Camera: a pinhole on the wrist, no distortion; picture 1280 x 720 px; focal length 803.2 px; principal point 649.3 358.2 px. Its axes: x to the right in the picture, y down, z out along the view. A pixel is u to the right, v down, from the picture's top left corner.
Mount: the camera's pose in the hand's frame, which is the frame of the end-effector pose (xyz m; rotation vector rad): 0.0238 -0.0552 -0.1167 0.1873 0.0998 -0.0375
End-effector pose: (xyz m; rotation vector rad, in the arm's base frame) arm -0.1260 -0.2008 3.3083 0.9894 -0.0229 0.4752
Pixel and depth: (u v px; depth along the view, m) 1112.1 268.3 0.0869
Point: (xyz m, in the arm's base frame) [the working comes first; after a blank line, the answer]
In the camera's frame: 0.0501 -0.0097 0.0869

-0.0278 -0.1766 3.2398
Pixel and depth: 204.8 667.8 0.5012
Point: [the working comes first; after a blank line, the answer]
In the camera's frame: -0.2774 0.1932 0.5012

-0.2355 -0.6050 3.5454
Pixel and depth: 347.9 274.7 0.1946
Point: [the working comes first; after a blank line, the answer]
In the camera's frame: -0.0730 -0.0202 0.1946

-0.0957 -0.3248 3.2568
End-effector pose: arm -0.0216 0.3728 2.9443 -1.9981 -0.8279 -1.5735
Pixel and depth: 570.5 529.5 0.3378
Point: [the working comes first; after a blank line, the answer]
In the camera's frame: -0.0331 0.0720 0.3378

0.1092 0.5675 2.9149
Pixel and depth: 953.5 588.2 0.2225
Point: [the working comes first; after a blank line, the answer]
In the camera's frame: 0.0843 0.0637 0.2225

0.0461 0.4925 3.0473
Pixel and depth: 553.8 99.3 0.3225
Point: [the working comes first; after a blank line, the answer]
In the camera's frame: -0.0383 -0.1040 0.3225

-0.0450 0.6539 2.9102
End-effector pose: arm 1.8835 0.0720 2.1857 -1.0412 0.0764 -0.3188
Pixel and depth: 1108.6 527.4 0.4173
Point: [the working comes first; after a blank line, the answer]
In the camera's frame: 0.2386 0.0879 0.4173

2.2217 0.1934 2.4022
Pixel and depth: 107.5 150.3 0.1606
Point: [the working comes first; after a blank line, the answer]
In the camera's frame: -0.1083 -0.0416 0.1606

1.7982 0.0723 2.3073
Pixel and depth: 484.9 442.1 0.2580
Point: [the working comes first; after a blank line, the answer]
In the camera's frame: -0.0528 0.0269 0.2580

1.8949 0.1596 2.3243
